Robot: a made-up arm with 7 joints. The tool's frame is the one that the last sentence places.
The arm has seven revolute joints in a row. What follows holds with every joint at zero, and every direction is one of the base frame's.
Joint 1 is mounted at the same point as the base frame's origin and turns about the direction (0, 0.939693, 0.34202).
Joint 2 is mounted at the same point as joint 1 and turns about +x.
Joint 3 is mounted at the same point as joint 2 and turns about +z.
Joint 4 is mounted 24.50 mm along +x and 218.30 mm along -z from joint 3 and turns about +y.
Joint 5 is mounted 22.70 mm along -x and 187.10 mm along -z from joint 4 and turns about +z.
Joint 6 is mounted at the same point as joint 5 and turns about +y.
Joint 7 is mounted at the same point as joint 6 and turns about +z.
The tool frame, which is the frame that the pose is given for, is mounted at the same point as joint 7; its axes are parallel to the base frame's.
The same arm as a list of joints. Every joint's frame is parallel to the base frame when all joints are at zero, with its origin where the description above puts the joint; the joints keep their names.
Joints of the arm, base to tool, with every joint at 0 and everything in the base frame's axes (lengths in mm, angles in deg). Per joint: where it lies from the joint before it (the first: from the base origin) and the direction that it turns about. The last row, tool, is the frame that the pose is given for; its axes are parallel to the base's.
joint 1: offset 0.0 0.0 0.0 axis 0 0.9397 0.342
joint 2: offset 0.0 0.0 0.0 axis 1 0 0
joint 3: offset 0.0 0.0 0.0 axis 0 0 1
joint 4: offset 24.5 0.0 -218.3 axis 0 1 0
joint 5: offset -22.7 0.0 -187.1 axis 0 0 1
joint 6: offset 0.0 0.0 0.0 axis 0 1 0
joint 7: offset 0.0 0.0 0.0 axis 0 0 1
tool: offset 0.0 0.0 0.0

